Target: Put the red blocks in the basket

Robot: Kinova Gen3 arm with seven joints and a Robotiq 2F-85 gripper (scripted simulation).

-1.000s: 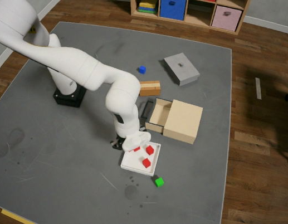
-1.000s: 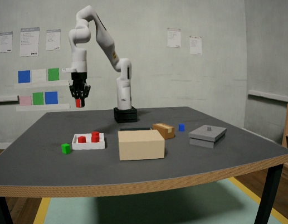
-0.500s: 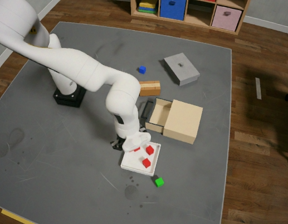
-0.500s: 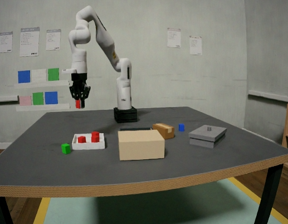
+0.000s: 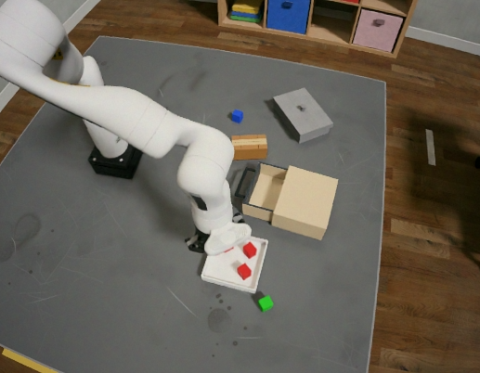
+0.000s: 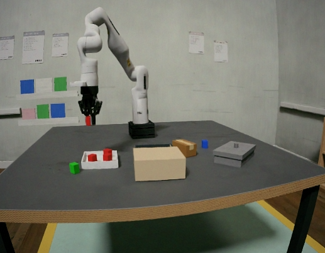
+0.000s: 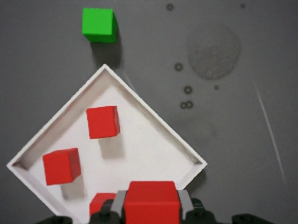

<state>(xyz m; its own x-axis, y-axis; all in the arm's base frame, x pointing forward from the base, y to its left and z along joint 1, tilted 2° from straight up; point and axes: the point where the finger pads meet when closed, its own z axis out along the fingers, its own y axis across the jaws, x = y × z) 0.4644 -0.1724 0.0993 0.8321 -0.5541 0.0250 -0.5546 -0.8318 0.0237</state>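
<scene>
My gripper is now 16 cm above the white basket, 4 cm to the right of it and 3 cm short of it. From my hand the other things lie so: cardboard box (39 cm to the left, 14 cm below, 10 cm behind); then green block (15 cm below, 15 cm ahead, 4 cm to the right); then light wooden cabinet (27 cm to the left, 14 cm below, 8 cm ahead).
</scene>
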